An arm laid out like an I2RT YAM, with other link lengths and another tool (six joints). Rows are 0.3 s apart.
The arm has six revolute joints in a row. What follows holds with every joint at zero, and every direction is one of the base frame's. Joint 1 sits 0.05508 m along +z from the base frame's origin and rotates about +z. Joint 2 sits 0.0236 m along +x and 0.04 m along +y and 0.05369 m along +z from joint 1 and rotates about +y. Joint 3 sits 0.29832 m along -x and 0.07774 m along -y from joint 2 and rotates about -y. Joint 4 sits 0.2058 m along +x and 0.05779 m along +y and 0.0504 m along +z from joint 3 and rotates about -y. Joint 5 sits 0.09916 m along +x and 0.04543 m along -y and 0.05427 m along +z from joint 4 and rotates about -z. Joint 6 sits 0.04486 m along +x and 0.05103 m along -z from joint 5 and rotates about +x. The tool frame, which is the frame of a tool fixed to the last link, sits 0.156 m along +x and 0.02 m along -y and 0.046 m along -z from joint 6; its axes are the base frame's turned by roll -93.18, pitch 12.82 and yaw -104.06 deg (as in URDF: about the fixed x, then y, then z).
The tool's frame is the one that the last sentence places.
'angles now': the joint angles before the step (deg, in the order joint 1, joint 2, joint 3, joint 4, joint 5, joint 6). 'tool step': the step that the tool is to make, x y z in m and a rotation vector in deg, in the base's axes. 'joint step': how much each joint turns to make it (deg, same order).
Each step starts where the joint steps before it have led.
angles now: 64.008, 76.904, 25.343, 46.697, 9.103, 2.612
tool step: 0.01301, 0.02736, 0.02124, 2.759, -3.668, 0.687
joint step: 0.001, 6.207, 3.561, 7.062, -0.589, -2.142
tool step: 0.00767, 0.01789, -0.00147, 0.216, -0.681, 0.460
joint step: -0.044, 4.720, 2.363, 2.925, -0.503, -0.524
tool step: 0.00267, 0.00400, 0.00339, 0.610, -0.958, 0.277
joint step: -0.242, 1.202, 0.306, 1.946, -0.525, -0.591
